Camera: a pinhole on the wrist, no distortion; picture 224 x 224 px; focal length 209.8 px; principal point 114.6 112.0 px. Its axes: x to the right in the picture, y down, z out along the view. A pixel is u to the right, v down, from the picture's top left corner.
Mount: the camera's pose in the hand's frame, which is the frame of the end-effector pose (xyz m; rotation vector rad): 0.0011 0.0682 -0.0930 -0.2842 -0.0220 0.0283
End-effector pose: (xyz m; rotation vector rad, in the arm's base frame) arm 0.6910 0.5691 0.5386 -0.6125 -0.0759 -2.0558
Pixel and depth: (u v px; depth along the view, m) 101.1 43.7 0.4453
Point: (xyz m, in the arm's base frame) 0.8961 0.6775 0.8394
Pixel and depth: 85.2 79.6 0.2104
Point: 0.8287 0.5778 0.6084
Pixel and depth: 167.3 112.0 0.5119
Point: 0.9759 0.4773 0.9003
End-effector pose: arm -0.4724 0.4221 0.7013 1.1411 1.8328 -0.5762
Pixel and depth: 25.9 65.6 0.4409
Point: -0.1999 0.1101 0.6934
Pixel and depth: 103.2 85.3 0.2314
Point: -0.3179 0.3613 0.6522
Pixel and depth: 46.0 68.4 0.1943
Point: -0.3425 0.3521 0.7105
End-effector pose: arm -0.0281 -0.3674 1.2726 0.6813 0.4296 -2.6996
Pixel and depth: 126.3 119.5 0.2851
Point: -0.0479 -0.5769 1.3847
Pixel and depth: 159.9 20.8 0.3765
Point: -0.2120 -0.5168 1.4957
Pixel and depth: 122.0 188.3 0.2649
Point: 0.0055 -0.6285 1.3361
